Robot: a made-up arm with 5 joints.
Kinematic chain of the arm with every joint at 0, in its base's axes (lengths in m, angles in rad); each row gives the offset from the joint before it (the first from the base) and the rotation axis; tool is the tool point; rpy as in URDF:
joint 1: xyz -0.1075 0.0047 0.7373 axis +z
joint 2: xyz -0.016 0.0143 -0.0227 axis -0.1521 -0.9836 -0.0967
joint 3: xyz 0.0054 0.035 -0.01 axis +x
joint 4: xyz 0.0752 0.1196 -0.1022 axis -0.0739 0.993 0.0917
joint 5: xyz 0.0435 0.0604 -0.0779 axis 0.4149 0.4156 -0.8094
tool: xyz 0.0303 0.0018 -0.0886 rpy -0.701 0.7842 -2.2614
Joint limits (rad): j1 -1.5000..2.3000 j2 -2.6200..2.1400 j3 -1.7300..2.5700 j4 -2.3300..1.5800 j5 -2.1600..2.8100
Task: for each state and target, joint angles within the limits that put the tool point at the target. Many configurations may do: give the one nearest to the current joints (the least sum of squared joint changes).
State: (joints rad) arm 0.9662 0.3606 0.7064 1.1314 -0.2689
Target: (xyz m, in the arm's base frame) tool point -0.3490 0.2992 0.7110
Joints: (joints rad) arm 0.7917 0.3677 1.0524 0.6879 -0.3630
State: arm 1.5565 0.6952 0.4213 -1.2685 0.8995
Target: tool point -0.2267 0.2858 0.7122
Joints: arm 1.1648 0.1071 -0.1663 -1.8966 0.5658
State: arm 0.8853 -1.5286 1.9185 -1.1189 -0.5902
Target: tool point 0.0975 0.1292 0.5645
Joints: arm 0.4580 -1.0737 2.1131 -1.3642 -0.6565
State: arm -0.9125 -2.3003 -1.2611 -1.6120 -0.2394
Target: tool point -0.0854 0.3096 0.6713
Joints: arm -1.0026 -2.2381 -1.2463 -1.8101 -0.2838
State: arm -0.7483 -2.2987 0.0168 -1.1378 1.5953
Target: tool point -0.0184 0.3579 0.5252
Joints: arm -0.7751 -1.4546 -0.1241 -0.7992 1.6304
